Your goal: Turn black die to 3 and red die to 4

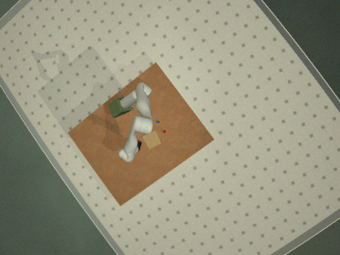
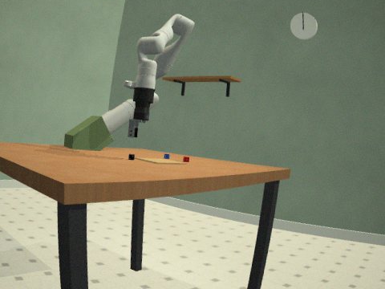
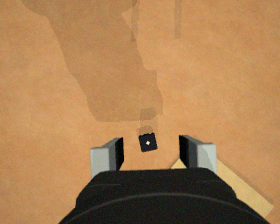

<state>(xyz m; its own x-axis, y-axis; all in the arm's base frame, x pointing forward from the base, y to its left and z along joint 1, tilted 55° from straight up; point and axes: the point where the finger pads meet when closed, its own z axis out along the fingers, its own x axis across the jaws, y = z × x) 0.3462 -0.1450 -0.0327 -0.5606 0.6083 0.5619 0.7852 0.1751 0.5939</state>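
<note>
Now: the black die 90 mm below my hand. Also, from my hand: tan mat 50 mm ahead, 110 mm to the left, 100 mm below; then blue die 60 mm behind, 260 mm to the left, 90 mm below; then red die 50 mm ahead, 250 mm to the left, 90 mm below.
</note>
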